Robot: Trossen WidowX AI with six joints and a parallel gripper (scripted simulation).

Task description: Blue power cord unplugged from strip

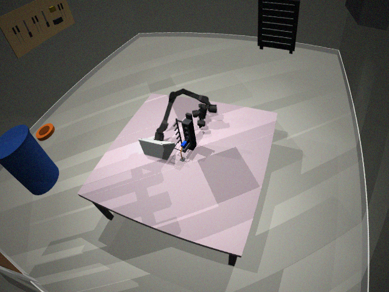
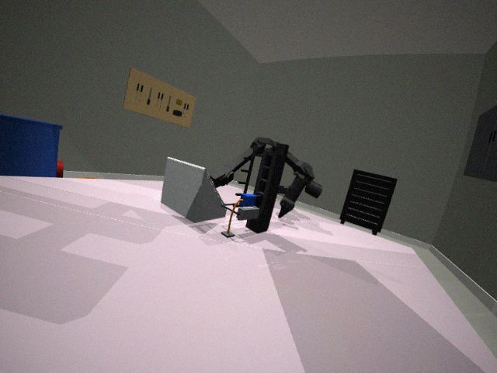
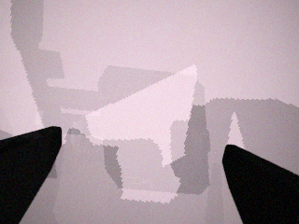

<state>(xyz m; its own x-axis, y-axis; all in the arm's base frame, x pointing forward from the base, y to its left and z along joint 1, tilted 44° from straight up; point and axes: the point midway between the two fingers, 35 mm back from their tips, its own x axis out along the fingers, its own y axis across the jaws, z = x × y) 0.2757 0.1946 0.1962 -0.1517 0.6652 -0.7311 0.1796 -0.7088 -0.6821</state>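
My gripper tip is now 310 mm to the left of the blue plug, 110 mm below it and 30 mm past it.
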